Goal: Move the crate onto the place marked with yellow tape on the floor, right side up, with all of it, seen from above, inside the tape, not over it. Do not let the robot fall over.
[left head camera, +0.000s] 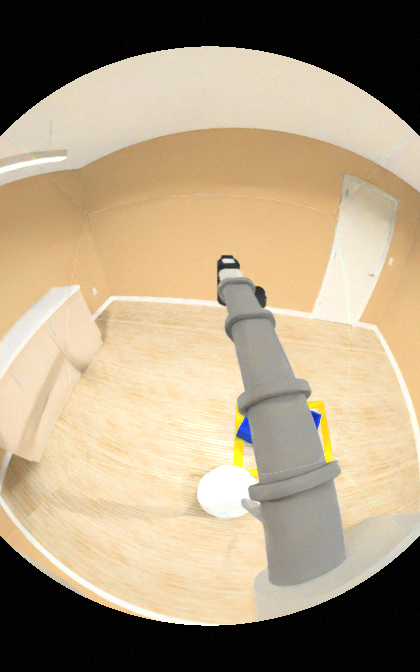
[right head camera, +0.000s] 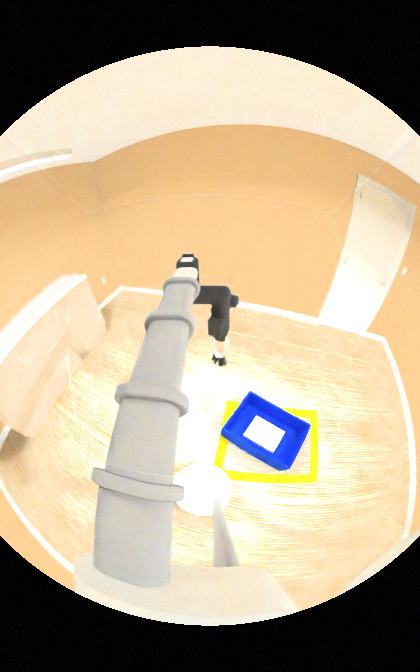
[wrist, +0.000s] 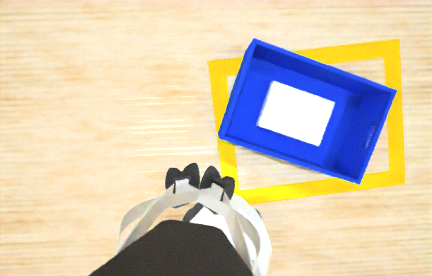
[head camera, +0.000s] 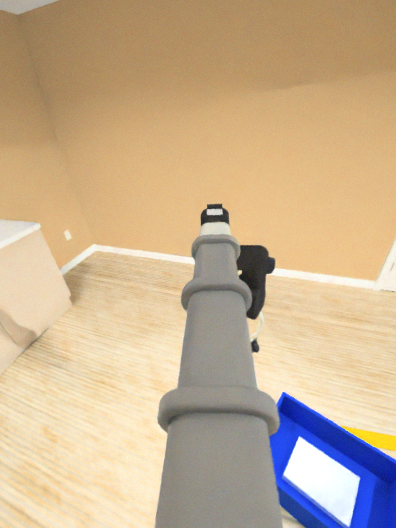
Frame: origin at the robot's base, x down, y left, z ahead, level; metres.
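Where they show: gripper, fingertip midpoint: (wrist: 200, 178).
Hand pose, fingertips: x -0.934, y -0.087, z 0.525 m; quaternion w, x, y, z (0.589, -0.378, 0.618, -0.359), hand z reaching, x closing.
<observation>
After its pixels a point has its place.
The blue crate (head camera: 372, 500) @(x 0.009, y -0.712, z 0.374 m) (left head camera: 246, 431) (right head camera: 292, 440) (wrist: 345, 125) @(x 0.009, y -0.715, z 0.320 m) is right side up, with a white rectangle on its inside floor. It sits turned at an angle to the yellow tape outline (head camera: 375, 439) @(x 0.026, y -0.866, z 0.632 m) (left head camera: 327, 440) (right head camera: 314, 450) (wrist: 395, 150) @(x 0.027, y -0.933, z 0.121 m). In the wrist view its upper left corner shows past the far tape strip, and its other corners overlap the left, right and near strips. My gripper (right head camera: 219, 360) (wrist: 200, 178) @(x -0.934, y -0.087, z 0.525 m) is shut, with nothing between the fingertips. It hangs apart from the crate, near the tape's lower left corner in the wrist view. The arm hides part of the crate in the left head view.
A pale cabinet (head camera: 30, 295) @(x -0.394, y 1.489, z 1.392 m) (left head camera: 55, 370) (right head camera: 50, 350) stands at the left. A white round object (left head camera: 226, 492) (right head camera: 202, 489) is near the tape's near left corner. A white door (left head camera: 357, 250) (right head camera: 370, 260) is in the back wall at the right.
</observation>
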